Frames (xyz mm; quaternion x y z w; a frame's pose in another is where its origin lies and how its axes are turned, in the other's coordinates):
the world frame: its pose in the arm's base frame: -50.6 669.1 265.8 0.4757 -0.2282 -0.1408 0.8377
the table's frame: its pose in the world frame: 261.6 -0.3 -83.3 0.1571 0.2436 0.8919 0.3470
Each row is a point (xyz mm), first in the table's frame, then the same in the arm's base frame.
Working: the table's frame: its pose in the arm's base frame: 216.4 611.5 293.6 0.1274 -0.3215 0.8501 0.3971

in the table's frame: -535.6 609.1 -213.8
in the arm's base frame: 112.7 141.2 -393.2
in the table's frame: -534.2 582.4 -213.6
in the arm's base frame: 132.0 154.7 -380.5
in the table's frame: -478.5 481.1 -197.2
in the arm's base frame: 171.8 225.5 -296.6
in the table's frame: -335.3 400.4 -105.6
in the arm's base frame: 135.9 289.7 -123.4
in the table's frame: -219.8 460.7 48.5
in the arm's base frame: 9.0 229.5 21.5
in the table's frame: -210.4 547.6 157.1
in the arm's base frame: -67.1 123.2 69.9
